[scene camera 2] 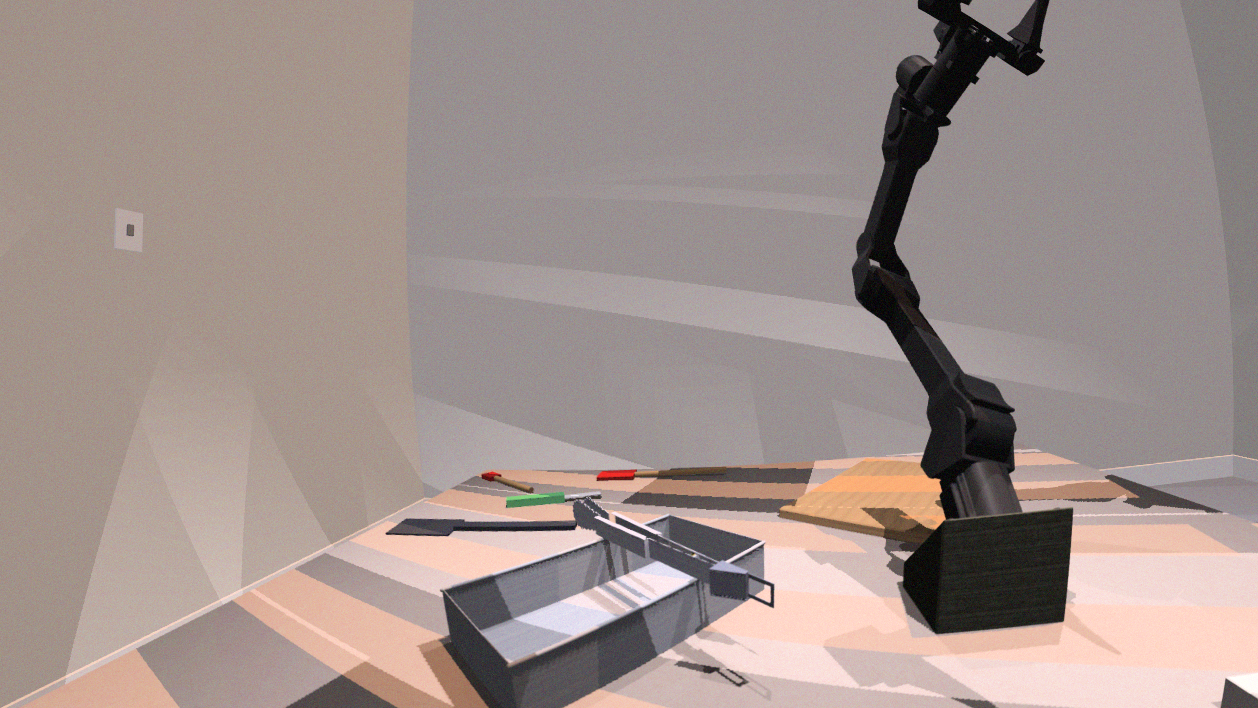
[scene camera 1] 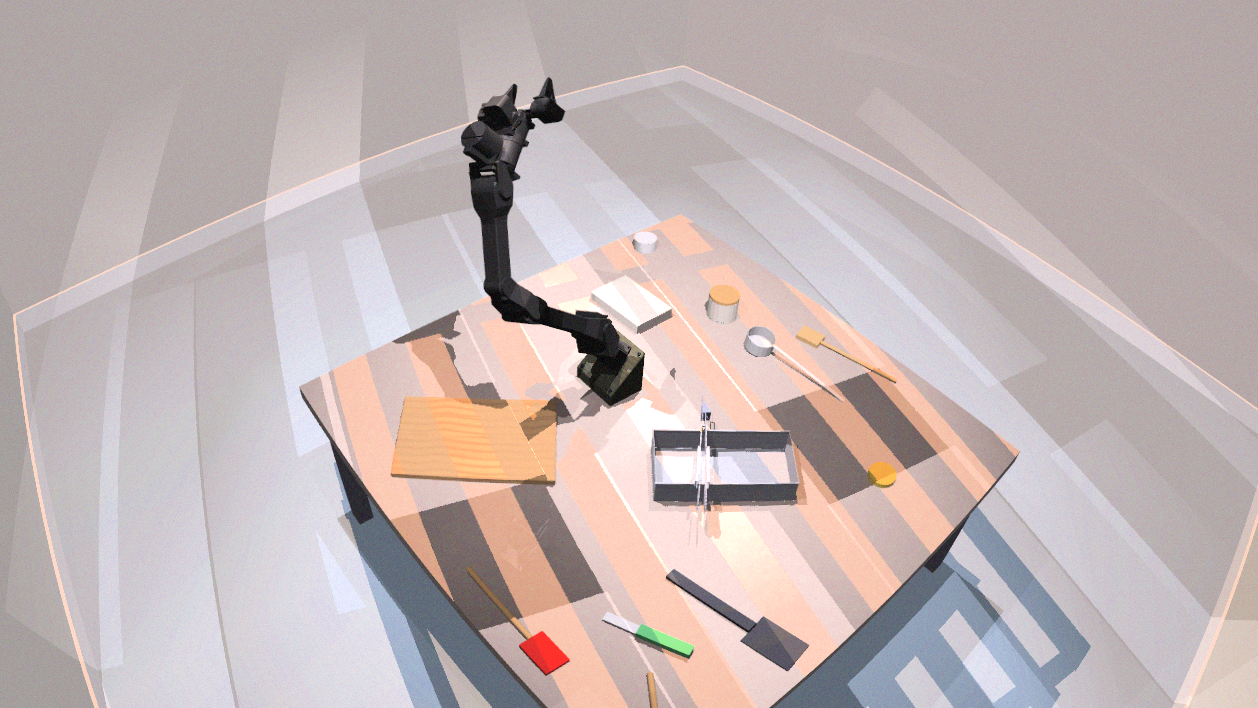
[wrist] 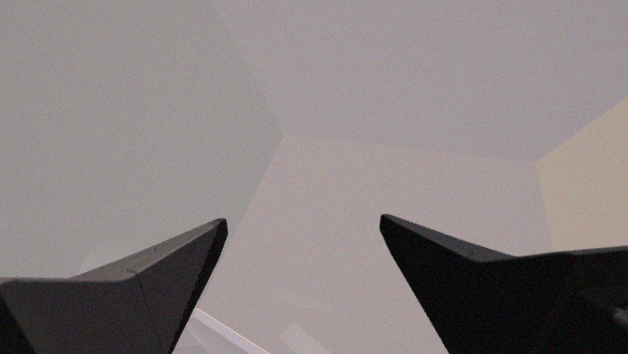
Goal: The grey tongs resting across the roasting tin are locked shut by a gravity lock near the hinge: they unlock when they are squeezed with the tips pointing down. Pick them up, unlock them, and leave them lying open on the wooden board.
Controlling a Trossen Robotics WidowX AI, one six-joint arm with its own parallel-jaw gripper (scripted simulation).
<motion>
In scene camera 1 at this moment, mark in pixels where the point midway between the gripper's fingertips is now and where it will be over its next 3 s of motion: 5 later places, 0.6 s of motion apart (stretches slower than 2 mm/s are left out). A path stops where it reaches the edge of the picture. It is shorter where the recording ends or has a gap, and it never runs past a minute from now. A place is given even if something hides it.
The gripper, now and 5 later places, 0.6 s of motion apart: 532, 81; 632, 100; 726, 169; 772, 307; 722, 431; 704, 447
</motion>
